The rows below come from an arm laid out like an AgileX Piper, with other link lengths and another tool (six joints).
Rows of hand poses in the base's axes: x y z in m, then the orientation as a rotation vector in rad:
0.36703, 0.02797, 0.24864, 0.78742, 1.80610, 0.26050
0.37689, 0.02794, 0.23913, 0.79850, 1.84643, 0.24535
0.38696, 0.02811, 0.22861, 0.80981, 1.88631, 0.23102
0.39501, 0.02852, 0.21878, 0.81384, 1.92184, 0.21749
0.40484, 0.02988, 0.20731, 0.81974, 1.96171, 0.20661
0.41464, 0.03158, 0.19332, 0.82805, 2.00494, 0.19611
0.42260, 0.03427, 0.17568, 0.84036, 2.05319, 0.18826
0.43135, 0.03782, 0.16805, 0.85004, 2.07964, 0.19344
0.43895, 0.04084, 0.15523, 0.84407, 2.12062, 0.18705
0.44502, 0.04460, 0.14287, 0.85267, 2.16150, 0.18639
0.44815, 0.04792, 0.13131, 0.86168, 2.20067, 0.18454
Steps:
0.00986, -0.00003, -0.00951, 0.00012, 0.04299, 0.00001
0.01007, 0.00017, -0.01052, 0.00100, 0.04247, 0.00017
0.00805, 0.00041, -0.00983, -0.00251, 0.03630, 0.00365
0.00983, 0.00136, -0.01147, 0.00104, 0.04018, 0.00502
0.00980, 0.00170, -0.01399, 0.00318, 0.04381, 0.00474
0.00796, 0.00269, -0.01764, 0.00787, 0.04888, 0.00481
0.00875, 0.00355, -0.00763, 0.01220, 0.02552, 0.00415
0.00760, 0.00302, -0.01282, -0.00008, 0.03668, 0.01486
0.00607, 0.00376, -0.01236, 0.01015, 0.03959, 0.00714
0.00313, 0.00332, -0.01156, 0.00928, 0.03840, 0.00591

